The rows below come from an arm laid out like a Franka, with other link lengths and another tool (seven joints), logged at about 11 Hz.
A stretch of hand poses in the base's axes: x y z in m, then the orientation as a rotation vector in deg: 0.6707 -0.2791 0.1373 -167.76 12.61 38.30; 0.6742 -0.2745 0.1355 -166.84 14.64 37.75; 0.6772 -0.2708 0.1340 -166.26 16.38 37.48; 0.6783 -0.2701 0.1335 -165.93 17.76 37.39; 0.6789 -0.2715 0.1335 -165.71 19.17 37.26; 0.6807 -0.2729 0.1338 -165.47 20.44 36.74; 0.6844 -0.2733 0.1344 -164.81 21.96 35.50; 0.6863 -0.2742 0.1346 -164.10 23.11 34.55; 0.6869 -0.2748 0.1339 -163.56 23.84 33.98; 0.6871 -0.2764 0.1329 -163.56 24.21 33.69; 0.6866 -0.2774 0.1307 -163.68 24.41 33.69; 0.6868 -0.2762 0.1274 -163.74 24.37 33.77; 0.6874 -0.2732 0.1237 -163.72 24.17 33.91; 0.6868 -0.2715 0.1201 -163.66 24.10 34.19
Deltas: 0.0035 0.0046 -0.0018 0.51 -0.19 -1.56; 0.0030 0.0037 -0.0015 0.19 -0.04 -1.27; 0.0011 0.0007 -0.0005 0.00 0.04 -0.96; 0.0006 -0.0014 0.0000 -0.12 0.01 -0.95; 0.0018 -0.0014 0.0003 -0.03 -0.26 -0.91; 0.0037 -0.0004 0.0006 0.37 -0.71 -1.25; 0.0019 -0.0009 0.0002 0.47 -0.54 -1.01; 0.0006 -0.0006 -0.0007 0.37 -0.32 -0.66; 0.0002 -0.0016 -0.0010 -0.07 -0.17 -0.26; -0.0005 -0.0010 -0.0022 -0.17 0.02 -0.09; 0.0002 0.0012 -0.0033 -0.05 0.05 0.05; 0.0006 0.0030 -0.0037 0.06 0.08 0.13; -0.0006 0.0017 -0.0036 0.05 0.18 0.06
